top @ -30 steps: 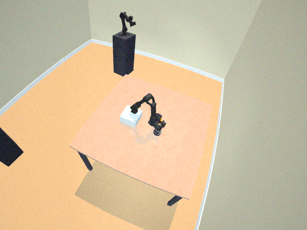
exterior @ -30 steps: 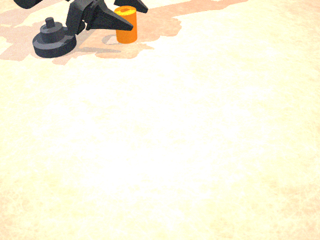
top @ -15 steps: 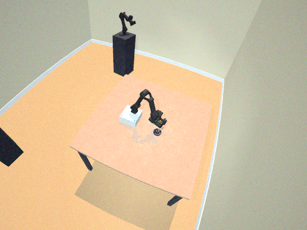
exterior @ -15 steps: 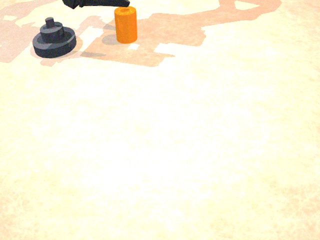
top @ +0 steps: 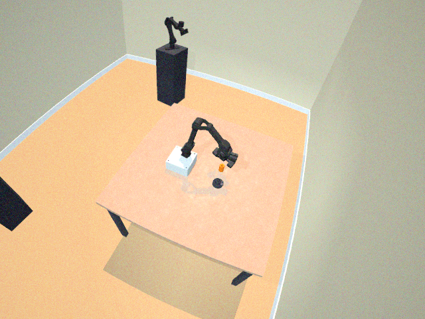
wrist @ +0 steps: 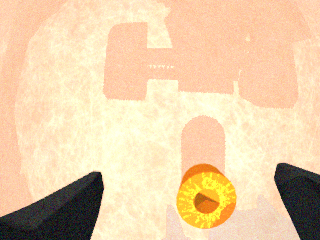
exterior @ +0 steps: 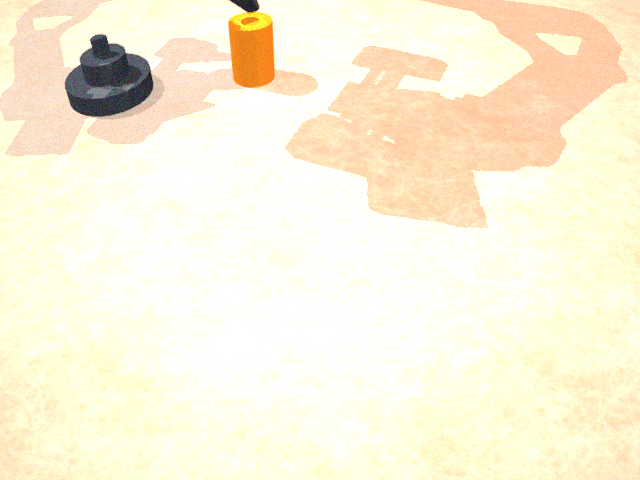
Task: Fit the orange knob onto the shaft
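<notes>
My gripper tip is now 70 mm above the orange knob and 20 mm to the left of it. From my gripper tip the other things lie so: round pedestal 160 mm to the right, 70 mm below, 50 mm ahead.
</notes>
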